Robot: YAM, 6 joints.
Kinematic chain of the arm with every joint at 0, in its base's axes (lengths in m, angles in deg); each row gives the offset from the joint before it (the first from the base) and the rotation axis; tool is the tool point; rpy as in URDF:
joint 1: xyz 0 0 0.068 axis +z
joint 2: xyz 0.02 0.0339 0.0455 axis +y
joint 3: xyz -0.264 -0.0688 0 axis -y
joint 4: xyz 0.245 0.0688 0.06 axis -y
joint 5: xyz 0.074 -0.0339 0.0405 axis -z
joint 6: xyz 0.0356 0 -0.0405 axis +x
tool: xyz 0 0 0 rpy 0 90 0
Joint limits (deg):
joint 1: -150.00..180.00
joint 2: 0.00..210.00
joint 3: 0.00..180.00
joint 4: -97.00..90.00
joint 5: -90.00..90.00
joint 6: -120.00..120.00
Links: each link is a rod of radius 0.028 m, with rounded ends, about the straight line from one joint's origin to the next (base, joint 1, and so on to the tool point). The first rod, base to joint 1, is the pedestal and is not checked.
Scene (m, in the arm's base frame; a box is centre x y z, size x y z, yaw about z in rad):
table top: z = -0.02
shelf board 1: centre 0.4 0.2 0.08 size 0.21 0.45 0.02 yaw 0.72
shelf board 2: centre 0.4 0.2 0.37 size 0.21 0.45 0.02 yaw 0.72
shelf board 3: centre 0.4 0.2 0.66 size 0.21 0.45 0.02 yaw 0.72
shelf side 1: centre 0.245 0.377 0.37 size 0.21 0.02 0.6 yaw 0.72
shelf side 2: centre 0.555 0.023 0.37 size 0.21 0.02 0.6 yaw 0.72
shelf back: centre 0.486 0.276 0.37 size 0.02 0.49 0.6 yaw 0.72
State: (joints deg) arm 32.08 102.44 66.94 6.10 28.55 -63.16
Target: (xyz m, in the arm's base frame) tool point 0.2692 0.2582 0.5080
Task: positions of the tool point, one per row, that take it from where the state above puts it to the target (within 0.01 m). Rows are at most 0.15 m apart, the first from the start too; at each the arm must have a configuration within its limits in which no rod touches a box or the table.
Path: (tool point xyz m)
1: 0.3120 0.1613 0.2362
2: 0.2708 0.1255 0.2362
3: 0.2290 0.0930 0.2262
4: 0.2273 0.1339 0.3189
5: 0.1970 0.1563 0.4159
6: 0.1462 0.1503 0.5080
7: 0.1841 0.1868 0.5177
8: 0.2255 0.2232 0.5179
9: 0.2692 0.2582 0.5080

